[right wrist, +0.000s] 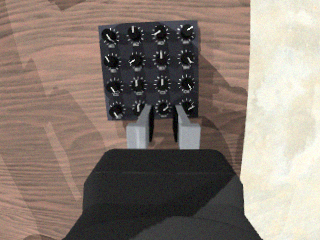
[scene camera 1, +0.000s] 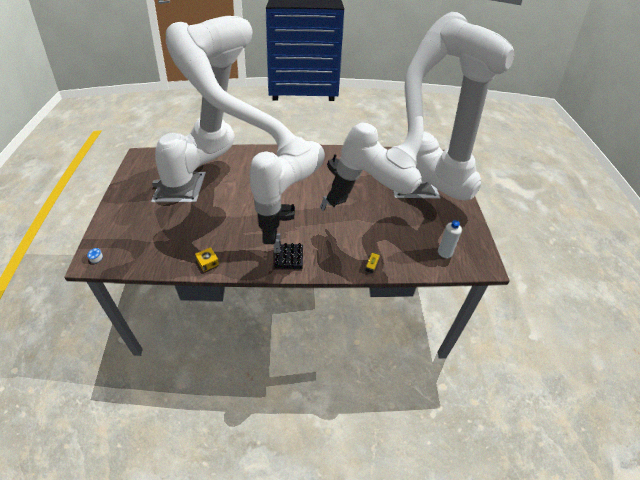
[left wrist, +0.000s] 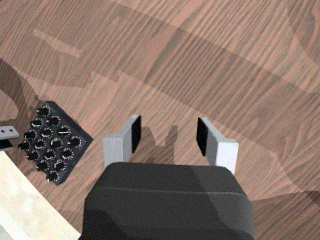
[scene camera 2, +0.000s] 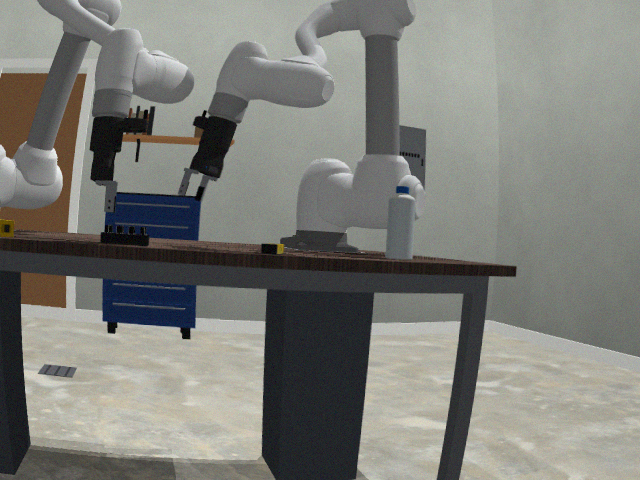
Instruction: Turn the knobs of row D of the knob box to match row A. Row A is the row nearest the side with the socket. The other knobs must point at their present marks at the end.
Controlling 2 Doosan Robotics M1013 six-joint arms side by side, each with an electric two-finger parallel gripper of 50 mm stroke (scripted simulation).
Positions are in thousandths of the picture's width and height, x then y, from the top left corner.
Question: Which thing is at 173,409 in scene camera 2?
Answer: My right gripper.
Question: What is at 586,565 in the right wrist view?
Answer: My right gripper.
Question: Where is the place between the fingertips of my left gripper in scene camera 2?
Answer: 296,414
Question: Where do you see a white bottle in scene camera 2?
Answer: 627,432
